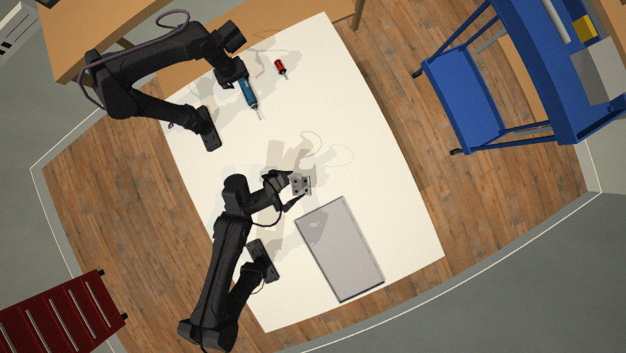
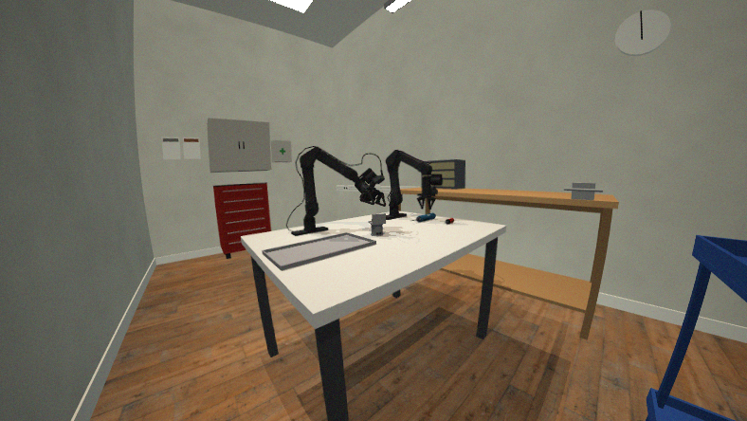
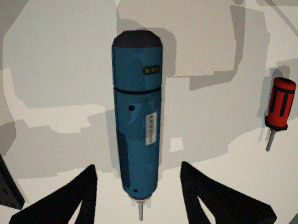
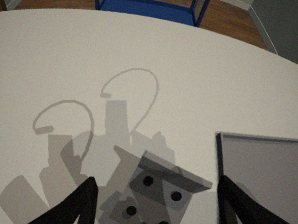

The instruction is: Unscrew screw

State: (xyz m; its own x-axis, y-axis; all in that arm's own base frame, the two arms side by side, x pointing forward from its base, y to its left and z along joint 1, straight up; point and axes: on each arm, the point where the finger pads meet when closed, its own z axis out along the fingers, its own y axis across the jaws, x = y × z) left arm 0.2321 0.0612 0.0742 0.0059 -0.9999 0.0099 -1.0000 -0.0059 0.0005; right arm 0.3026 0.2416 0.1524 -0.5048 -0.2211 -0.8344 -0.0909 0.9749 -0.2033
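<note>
Right now my right hand is 20 mm to the left of the grey bracket and 80 mm above it. Round my right hand: flat grey tray (30 mm ahead, 340 mm to the right, 150 mm below); then red-handled screwdriver (100 mm ahead, 460 mm to the left, 140 mm below).
</note>
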